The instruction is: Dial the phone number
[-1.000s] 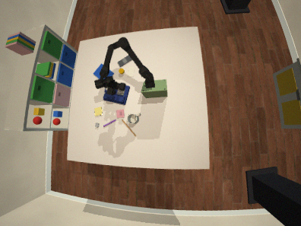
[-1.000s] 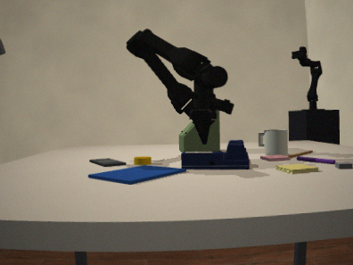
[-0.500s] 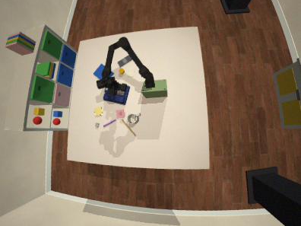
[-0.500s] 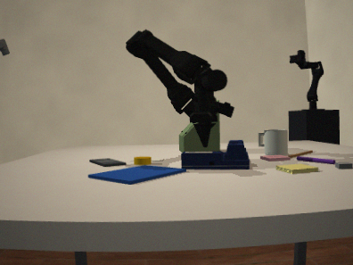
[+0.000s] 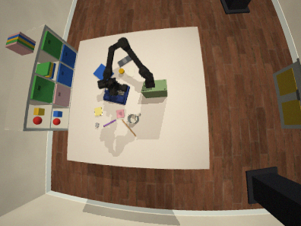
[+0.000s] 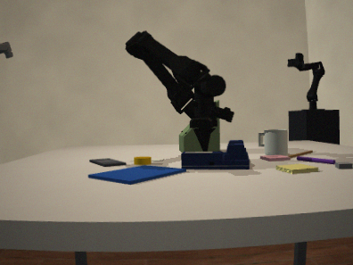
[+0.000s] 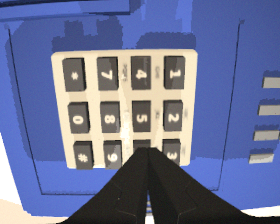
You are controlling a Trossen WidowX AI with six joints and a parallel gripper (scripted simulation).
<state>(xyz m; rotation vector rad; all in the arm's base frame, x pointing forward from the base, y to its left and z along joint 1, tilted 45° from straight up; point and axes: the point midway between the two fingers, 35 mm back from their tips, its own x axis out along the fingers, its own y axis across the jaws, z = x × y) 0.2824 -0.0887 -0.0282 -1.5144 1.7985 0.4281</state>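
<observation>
Now: hand 10 mm past the 8 key, 20 mm to the right of it and 40 mm above it. From my hand the other things lie so: yellow tape 10 mm behind, 180 mm to the right, 50 mm below; dark blue desk phone 50 mm ahead, 30 mm to the left, 40 mm below; handset 60 mm ahead, 80 mm to the left, 20 mm below.
</observation>
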